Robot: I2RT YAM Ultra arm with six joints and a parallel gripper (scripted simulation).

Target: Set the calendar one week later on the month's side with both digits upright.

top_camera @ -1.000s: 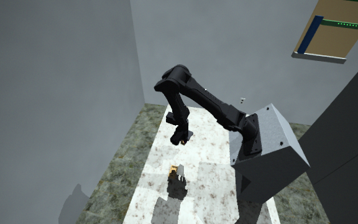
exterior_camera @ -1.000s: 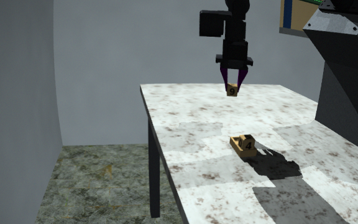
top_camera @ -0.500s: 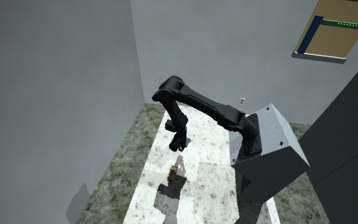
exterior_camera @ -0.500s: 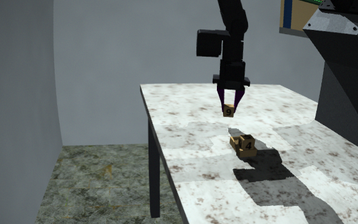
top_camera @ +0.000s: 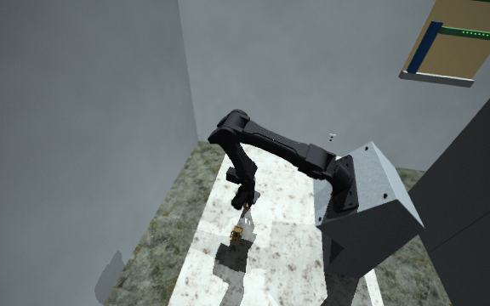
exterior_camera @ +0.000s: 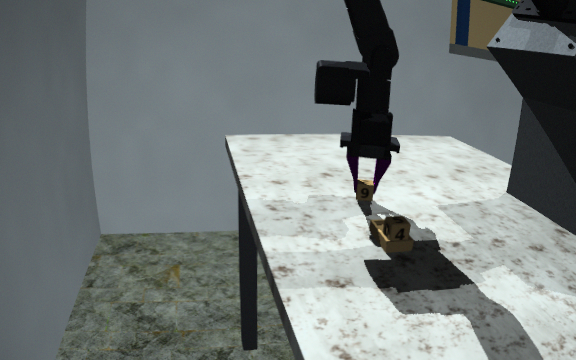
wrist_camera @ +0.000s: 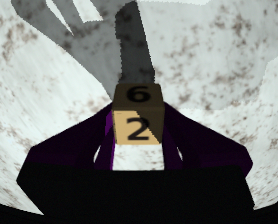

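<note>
The wooden digit cube lies right at my hand.
</note>
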